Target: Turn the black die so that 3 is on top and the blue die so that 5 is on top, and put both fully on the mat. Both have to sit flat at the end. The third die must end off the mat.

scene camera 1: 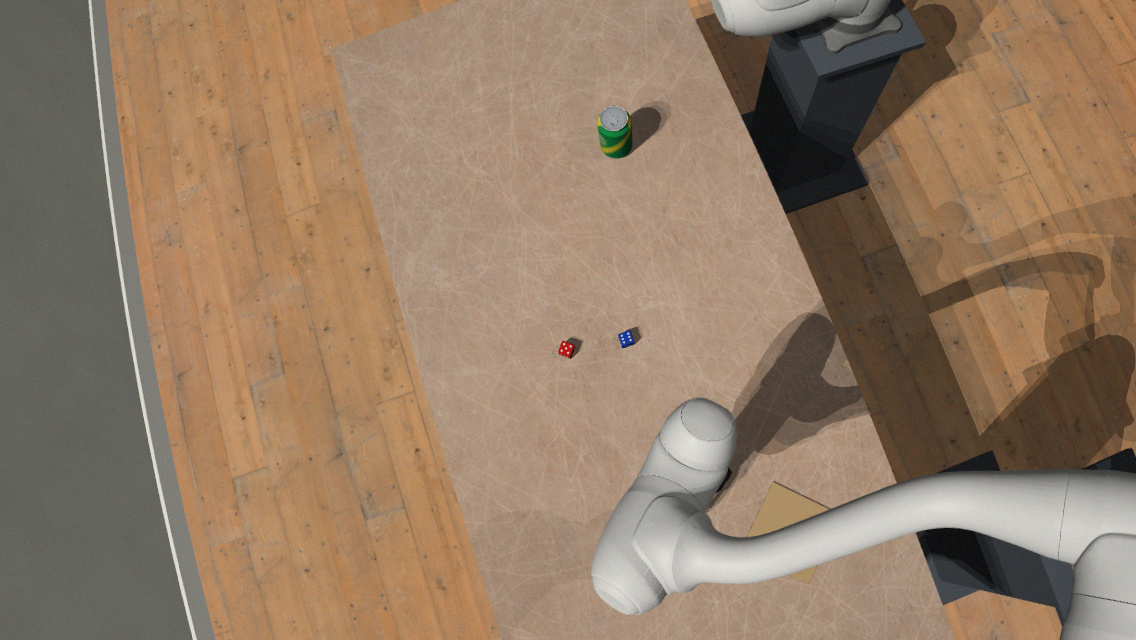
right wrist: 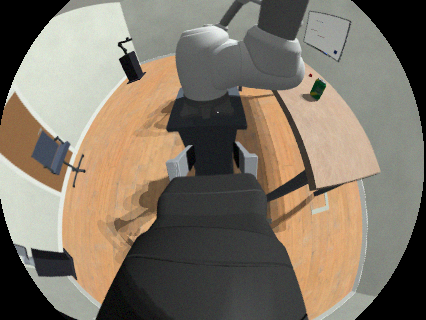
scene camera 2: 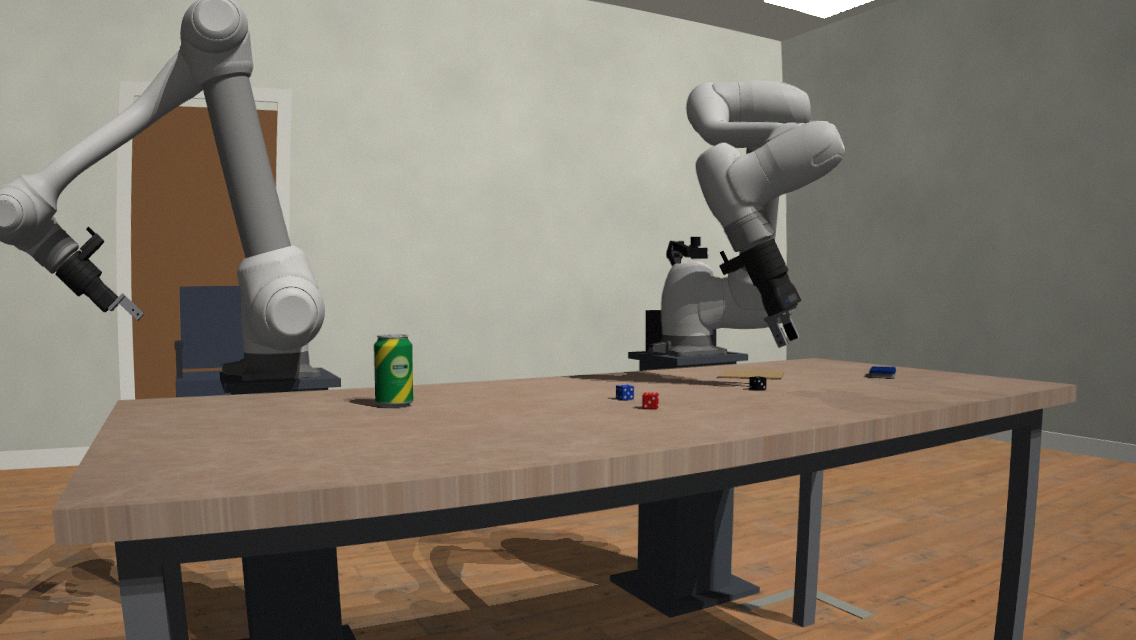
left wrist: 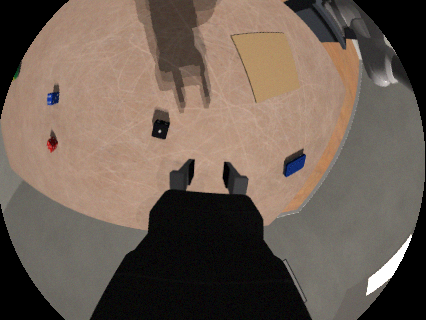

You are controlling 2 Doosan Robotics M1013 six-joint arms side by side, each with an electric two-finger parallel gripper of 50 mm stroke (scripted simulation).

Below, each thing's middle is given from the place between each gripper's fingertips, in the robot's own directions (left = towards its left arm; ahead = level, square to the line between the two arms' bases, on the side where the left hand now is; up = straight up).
Labels:
My left gripper (scene camera 2: 789,342) is now 200 mm past the tan mat (scene camera 1: 781,507), 100 mm above it and 90 mm to the right of it.
The tan mat lies 530 mm ahead of my right hand (scene camera 2: 141,317), 1280 mm to the left of it and 160 mm below it.

